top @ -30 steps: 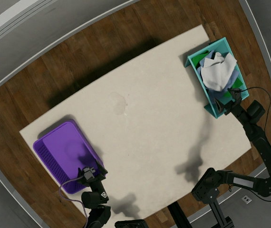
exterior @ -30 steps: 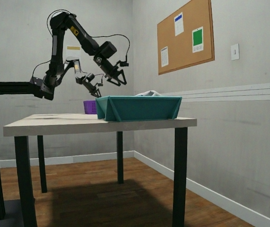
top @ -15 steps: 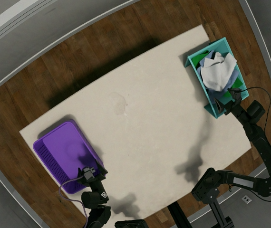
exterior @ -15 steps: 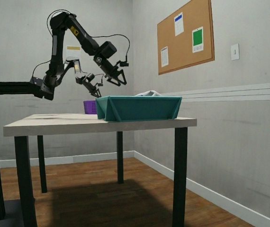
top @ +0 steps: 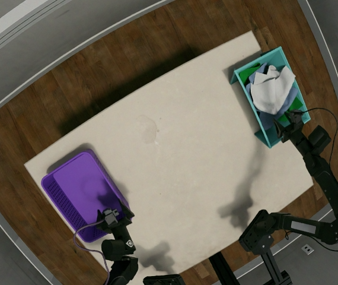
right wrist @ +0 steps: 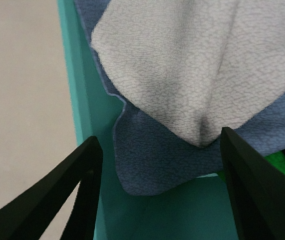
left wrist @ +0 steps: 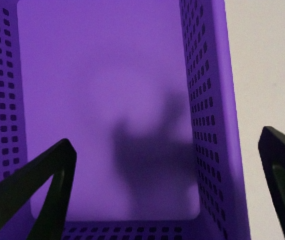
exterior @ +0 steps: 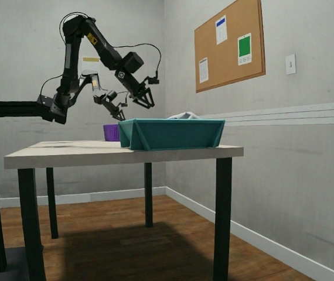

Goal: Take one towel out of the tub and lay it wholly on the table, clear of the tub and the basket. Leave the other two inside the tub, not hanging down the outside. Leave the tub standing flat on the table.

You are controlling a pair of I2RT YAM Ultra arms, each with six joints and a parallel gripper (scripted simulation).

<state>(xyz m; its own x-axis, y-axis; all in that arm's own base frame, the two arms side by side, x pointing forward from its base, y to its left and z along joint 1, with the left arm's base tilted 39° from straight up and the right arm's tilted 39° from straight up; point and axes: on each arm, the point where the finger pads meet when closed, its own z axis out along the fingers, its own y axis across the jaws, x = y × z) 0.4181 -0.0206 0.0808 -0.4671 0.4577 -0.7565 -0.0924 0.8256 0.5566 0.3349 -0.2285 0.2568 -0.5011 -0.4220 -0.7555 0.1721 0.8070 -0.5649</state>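
Now: right hand 12 cm above the teal tub, 6 cm to the left of it and 6 cm short of it. Round my right hand: purple basket: 83 cm to the left, 12 cm below, 10 cm ahead.
Right now the purple basket is 5 cm ahead of my left hand, 8 cm to the left of it and 10 cm below it. Round my left hand: teal tub: 1 cm ahead, 81 cm to the right, 10 cm below.
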